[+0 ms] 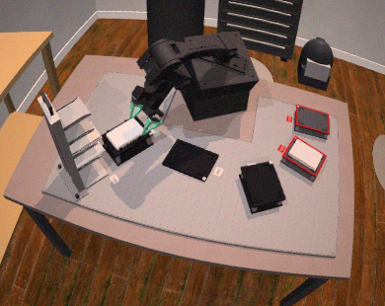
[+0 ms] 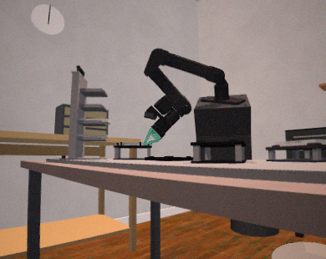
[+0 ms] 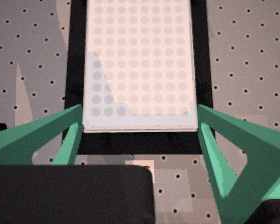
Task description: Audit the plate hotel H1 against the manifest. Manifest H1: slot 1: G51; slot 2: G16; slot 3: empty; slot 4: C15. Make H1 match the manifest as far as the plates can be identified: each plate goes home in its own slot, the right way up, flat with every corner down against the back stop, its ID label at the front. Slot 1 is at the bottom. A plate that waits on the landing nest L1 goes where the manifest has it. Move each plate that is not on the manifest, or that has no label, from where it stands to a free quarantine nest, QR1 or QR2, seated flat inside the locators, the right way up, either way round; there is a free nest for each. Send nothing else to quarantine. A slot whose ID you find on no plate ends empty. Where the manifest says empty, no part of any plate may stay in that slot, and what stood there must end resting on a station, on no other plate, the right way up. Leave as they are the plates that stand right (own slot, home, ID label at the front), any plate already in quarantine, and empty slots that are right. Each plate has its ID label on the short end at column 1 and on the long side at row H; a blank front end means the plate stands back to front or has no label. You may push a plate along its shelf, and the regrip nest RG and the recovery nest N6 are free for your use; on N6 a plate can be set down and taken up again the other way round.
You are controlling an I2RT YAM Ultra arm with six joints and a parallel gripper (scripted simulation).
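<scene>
My hand is 4 cm short of the black regrip nest, 3 cm to the left of it and 1 cm above it. From my hand the other things lie so: recovery nest N6 (4 cm ahead, 21 cm to the left, 6 cm below); RG label (4 cm behind, 3 cm to the left, 7 cm below); H1 tag (20 cm ahead, 2 cm to the right, 7 cm below).
</scene>
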